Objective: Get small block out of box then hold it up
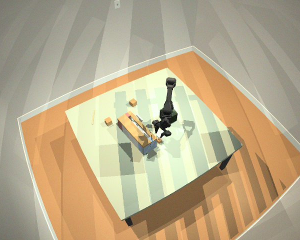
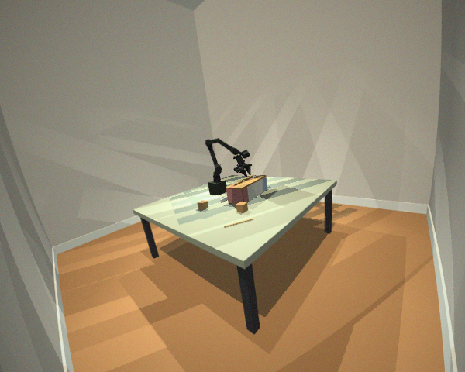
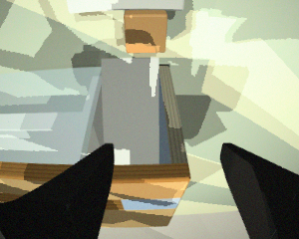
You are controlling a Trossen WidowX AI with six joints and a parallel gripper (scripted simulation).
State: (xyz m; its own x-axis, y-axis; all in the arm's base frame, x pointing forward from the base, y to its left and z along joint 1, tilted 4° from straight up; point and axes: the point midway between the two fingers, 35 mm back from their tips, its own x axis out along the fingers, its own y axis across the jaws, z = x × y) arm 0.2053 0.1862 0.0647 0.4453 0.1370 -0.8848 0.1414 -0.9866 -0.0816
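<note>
Now: the block 11 cm below my gripper tip, 2 cm behind it and 1 cm to the right of it. From my gripper tip the other things lie so: thin wooden stick (57 cm to the right, 39 cm ahead, 12 cm below); then long box (17 cm to the right, 8 cm ahead, 6 cm below).
</note>
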